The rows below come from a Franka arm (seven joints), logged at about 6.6 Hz.
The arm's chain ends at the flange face. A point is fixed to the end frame.
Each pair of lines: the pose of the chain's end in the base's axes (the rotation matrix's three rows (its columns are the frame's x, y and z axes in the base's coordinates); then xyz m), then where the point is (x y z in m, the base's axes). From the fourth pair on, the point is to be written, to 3 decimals.
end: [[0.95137 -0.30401 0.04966], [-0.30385 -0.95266 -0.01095], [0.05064 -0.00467 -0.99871]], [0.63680 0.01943 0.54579]
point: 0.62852 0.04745 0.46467
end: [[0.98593 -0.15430 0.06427], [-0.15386 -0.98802 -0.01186], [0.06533 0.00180 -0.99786]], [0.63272 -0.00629 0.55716]
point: 0.62134 0.01943 0.47565
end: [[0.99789 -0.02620 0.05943], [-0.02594 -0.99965 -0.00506], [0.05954 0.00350 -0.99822]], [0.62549 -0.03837 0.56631]
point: 0.61043 -0.01445 0.48485
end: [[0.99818 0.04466 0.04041], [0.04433 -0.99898 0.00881], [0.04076 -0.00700 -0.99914]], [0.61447 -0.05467 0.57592]
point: 0.596 -0.031 0.495
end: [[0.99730 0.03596 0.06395], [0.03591 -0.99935 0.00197], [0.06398 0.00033 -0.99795]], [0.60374 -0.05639 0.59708]
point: 0.588 -0.033 0.516
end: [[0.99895 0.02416 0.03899], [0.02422 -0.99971 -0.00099], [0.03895 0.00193 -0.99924]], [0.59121 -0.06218 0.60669]
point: 0.573 -0.039 0.526
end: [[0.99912 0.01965 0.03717], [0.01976 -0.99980 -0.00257], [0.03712 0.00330 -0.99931]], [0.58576 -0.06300 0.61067]
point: 0.568 -0.040 0.530
